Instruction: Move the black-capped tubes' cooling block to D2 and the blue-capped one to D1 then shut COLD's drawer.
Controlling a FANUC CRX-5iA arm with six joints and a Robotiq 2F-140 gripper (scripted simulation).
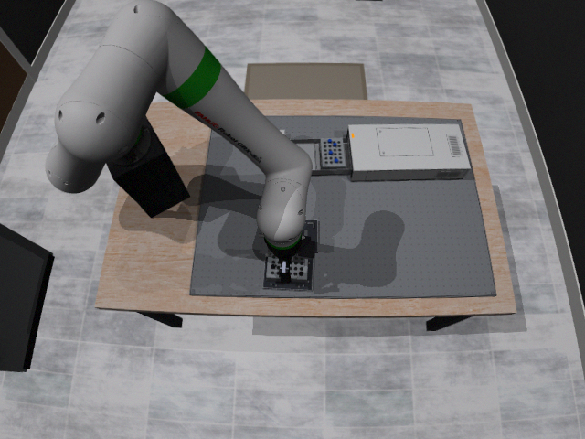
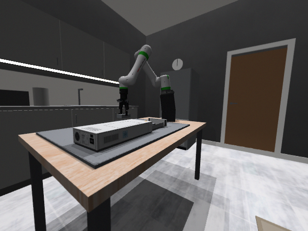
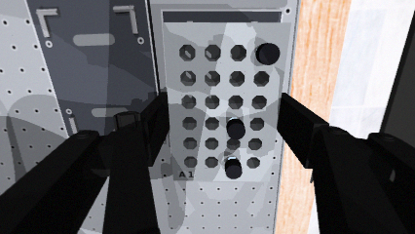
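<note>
My gripper is now 2 cm above the black-capped tube, 1 cm to the left of it and 1 cm past it. Also, from my hand: cooling block (3 cm below); then deck slot D2 (9 cm below); then deck slot D1 (13 cm to the left, 9 cm below, 1 cm behind).
</note>
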